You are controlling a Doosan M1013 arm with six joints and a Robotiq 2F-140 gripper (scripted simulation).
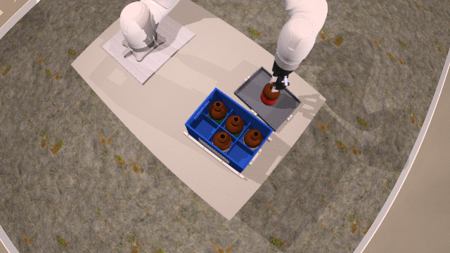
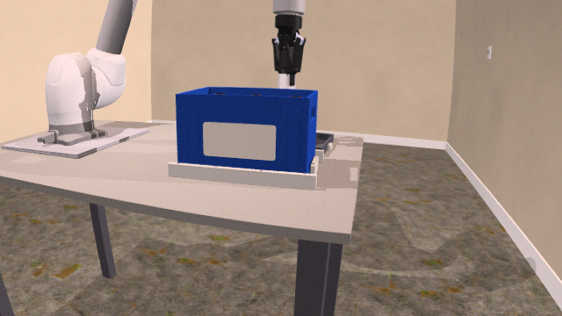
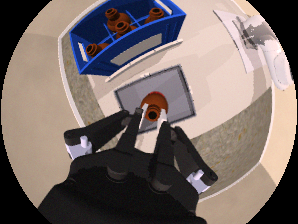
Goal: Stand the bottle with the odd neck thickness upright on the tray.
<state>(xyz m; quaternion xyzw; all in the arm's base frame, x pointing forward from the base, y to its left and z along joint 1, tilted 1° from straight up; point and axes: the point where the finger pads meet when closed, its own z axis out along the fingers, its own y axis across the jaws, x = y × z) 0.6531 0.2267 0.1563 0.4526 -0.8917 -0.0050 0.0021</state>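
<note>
Right now the bottle is 9 cm below my hand. From my hand the other things lie so: crate: 26 cm to the right, 9 cm below; dark grey tray: 16 cm below.
</note>
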